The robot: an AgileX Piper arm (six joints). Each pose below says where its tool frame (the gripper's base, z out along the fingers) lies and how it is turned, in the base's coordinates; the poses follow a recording.
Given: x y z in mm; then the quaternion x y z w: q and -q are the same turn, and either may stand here.
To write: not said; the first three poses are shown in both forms.
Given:
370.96, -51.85, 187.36, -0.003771, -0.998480, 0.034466, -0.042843
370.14, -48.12, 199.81, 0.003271, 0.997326, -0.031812, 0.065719
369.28, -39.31, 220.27, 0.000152, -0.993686, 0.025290, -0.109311
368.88, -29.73, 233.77, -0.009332, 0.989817, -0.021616, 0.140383
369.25, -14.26, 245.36, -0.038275, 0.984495, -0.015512, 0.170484
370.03, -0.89, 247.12, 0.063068, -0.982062, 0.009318, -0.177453
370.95, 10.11, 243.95, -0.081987, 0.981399, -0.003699, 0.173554
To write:
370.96, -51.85, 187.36, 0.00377, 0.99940, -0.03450, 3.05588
370.14, -48.12, 199.81, 0.00328, 0.99949, -0.03188, 3.01006
369.28, -39.31, 220.27, -0.00015, 0.99968, -0.02544, 2.92253
368.88, -29.73, 233.77, -0.00943, 0.99972, -0.02183, 2.85990
369.25, -14.26, 245.36, -0.03884, 0.99912, -0.01574, 2.79895
370.03, -0.89, 247.12, -0.06409, 0.99790, -0.00947, 2.78480
370.95, 10.11, 243.95, -0.08325, 0.99652, -0.00376, 2.79272

